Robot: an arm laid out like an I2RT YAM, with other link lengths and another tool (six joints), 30 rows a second.
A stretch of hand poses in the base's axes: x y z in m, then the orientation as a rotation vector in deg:
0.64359 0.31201 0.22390 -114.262 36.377 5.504
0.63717 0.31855 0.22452 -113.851 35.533 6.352
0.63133 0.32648 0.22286 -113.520 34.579 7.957
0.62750 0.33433 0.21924 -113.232 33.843 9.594
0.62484 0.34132 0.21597 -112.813 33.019 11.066
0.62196 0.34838 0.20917 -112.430 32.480 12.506
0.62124 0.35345 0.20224 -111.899 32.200 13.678
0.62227 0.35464 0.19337 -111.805 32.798 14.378
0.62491 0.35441 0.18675 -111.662 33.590 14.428
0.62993 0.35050 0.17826 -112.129 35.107 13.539
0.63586 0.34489 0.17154 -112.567 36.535 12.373
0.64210 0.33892 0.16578 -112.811 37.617 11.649
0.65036 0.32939 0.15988 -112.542 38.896 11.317
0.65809 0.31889 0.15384 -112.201 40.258 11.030
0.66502 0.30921 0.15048 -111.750 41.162 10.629
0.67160 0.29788 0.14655 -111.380 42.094 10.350
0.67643 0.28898 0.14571 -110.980 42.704 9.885
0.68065 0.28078 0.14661 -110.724 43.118 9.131
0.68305 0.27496 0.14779 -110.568 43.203 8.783
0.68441 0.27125 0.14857 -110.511 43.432 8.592
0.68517 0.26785 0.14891 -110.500 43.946 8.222
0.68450 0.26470 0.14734 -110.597 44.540 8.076
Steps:
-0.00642 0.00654 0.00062 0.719 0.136 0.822
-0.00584 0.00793 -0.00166 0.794 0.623 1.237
-0.00383 0.00785 -0.00362 0.699 0.760 1.120
-0.00266 0.00699 -0.00327 0.803 0.597 1.080
-0.00288 0.00706 -0.00680 0.691 0.718 0.889
-0.00072 0.00507 -0.00693 0.728 0.648 0.565
0.00103 0.00119 -0.00887 0.042 0.768 -0.110
0.00264 -0.00023 -0.00662 -0.048 0.404 -0.538
0.00502 -0.00391 -0.00849 -0.936 0.140 -1.259
0.00593 -0.00561 -0.00672 -0.941 -0.093 -1.321
0.00624 -0.00597 -0.00576 -0.612 0.036 -0.952
0.00826 -0.00953 -0.00590 -0.120 0.351 -1.056
0.00773 -0.01050 -0.00604 -0.074 0.417 -1.110
0.00693 -0.00968 -0.00336 0.114 0.107 -0.890
0.00658 -0.01133 -0.00393 0.051 0.216 -0.833
0.00483 -0.00890 -0.00084 0.118 -0.071 -0.712
0.00422 -0.00820 0.00090 -0.030 -0.344 -0.664
0.00240 -0.00582 0.00118 0.046 -0.217 -0.249
0.00136 -0.00371 0.00078 -0.047 -0.024 -0.247
0.00076 -0.00340 0.00034 -0.200 0.003 -0.493
-0.00067 -0.00315 -0.00157 -0.270 0.212 -0.417

